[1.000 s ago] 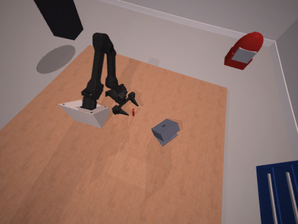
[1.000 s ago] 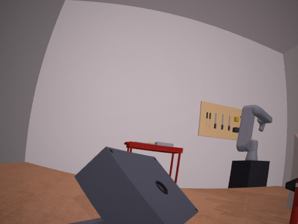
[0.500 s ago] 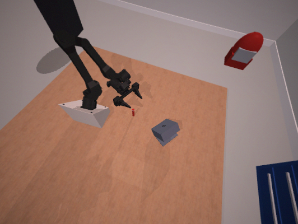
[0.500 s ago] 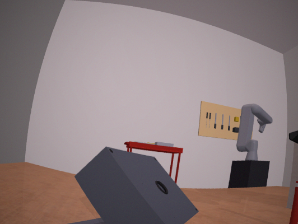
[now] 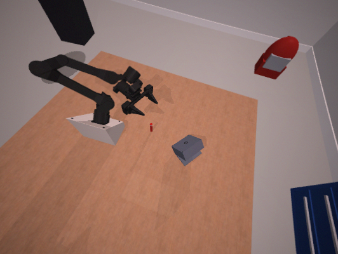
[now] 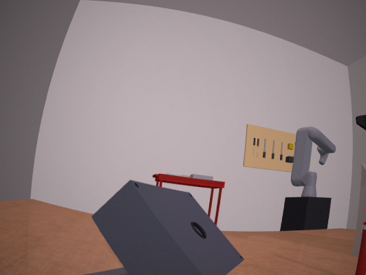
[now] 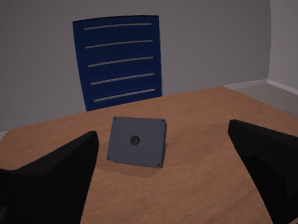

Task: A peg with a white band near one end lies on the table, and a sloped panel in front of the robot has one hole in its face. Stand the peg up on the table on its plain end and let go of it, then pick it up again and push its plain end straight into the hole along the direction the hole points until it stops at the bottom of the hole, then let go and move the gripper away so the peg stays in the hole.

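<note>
My gripper tip is now 17 cm above the red peg. The rest, counted from my gripper tip: grey sloped panel: 22 cm ahead, 17 cm below, 7 cm to the right.
</note>
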